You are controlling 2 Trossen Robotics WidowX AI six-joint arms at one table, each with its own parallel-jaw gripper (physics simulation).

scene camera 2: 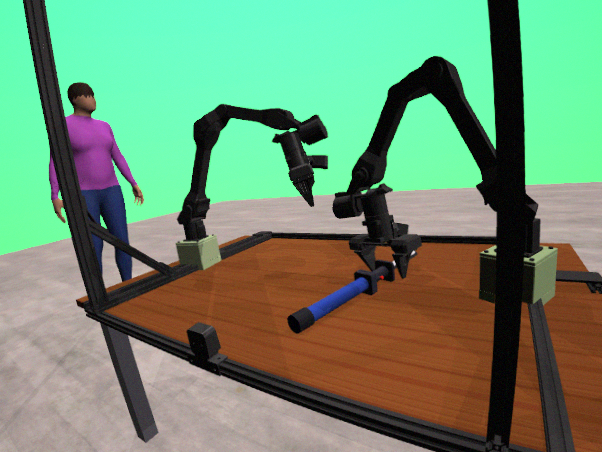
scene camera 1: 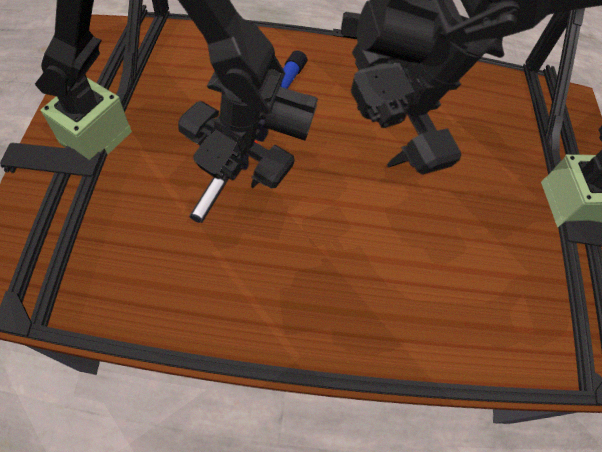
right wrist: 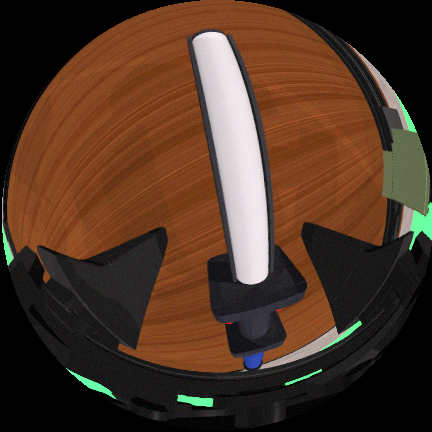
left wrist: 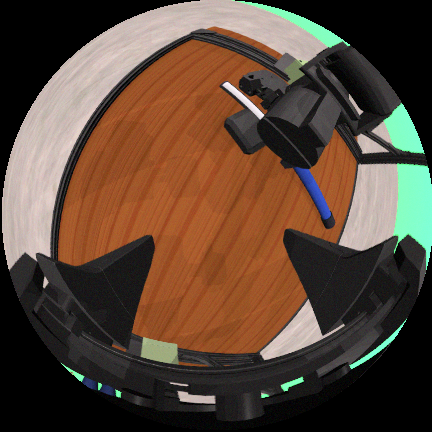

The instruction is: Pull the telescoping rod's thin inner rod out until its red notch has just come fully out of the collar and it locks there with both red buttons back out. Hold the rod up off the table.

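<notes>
The telescoping rod lies on the table. Its blue tube (scene camera 1: 291,74) (scene camera 2: 337,300) (left wrist: 315,192) (right wrist: 252,359) points to the back in scene camera 1, and its white inner rod (scene camera 1: 207,200) (left wrist: 245,100) (right wrist: 232,155) sticks out toward the front. The dark flanged collar (scene camera 2: 369,282) (right wrist: 257,292) sits between them. Parts of two red buttons (right wrist: 279,310) show beyond the near flange in the right wrist view. No red notch shows on the visible white rod. My right gripper (scene camera 2: 388,273) (right wrist: 236,232) is open above the rod, fingers on either side, near the collar. My left gripper (scene camera 2: 311,204) (left wrist: 219,239) is open, high above the table, away from the rod.
The wooden table (scene camera 1: 325,300) (scene camera 2: 225,310) is edged by dark metal rails (scene camera 1: 300,372). Upright frame posts (scene camera 2: 504,200) stand at its sides. A small dark box (scene camera 2: 204,340) is mounted on the near rail in scene camera 2. A person (scene camera 2: 92,150) stands beyond the table at the left.
</notes>
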